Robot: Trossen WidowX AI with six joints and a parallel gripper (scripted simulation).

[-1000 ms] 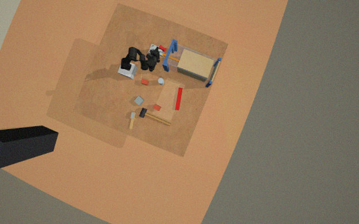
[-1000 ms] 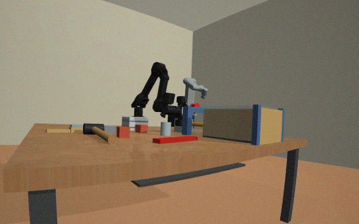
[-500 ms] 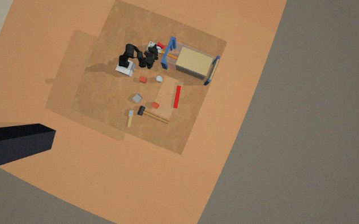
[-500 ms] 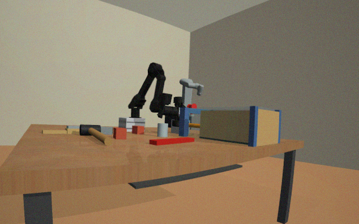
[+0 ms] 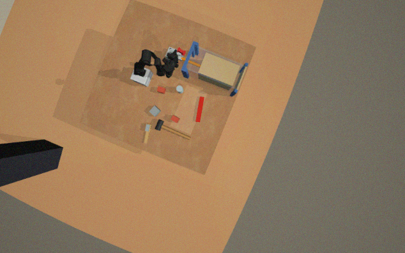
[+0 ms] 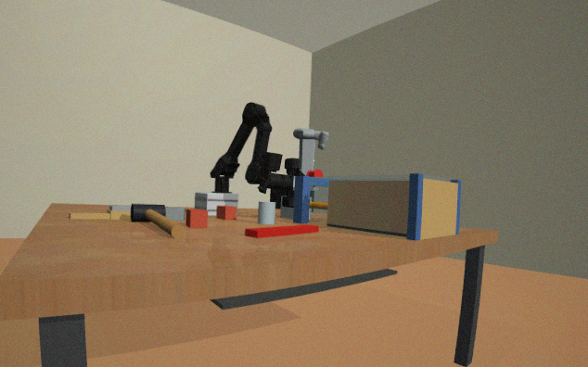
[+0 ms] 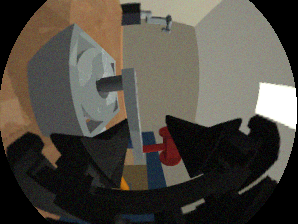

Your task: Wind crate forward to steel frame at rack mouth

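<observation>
The red knob is 50 mm ahead of my gripper tip and 20 mm above it. The rest, counted from my gripper tip: winch handle 10 mm to the right, 10 mm below, 10 mm ahead; clear-panelled cubby 350 mm ahead, 20 mm to the right, 20 mm below; grey hand winch 110 mm below, 60 mm behind, 10 mm to the right.
</observation>
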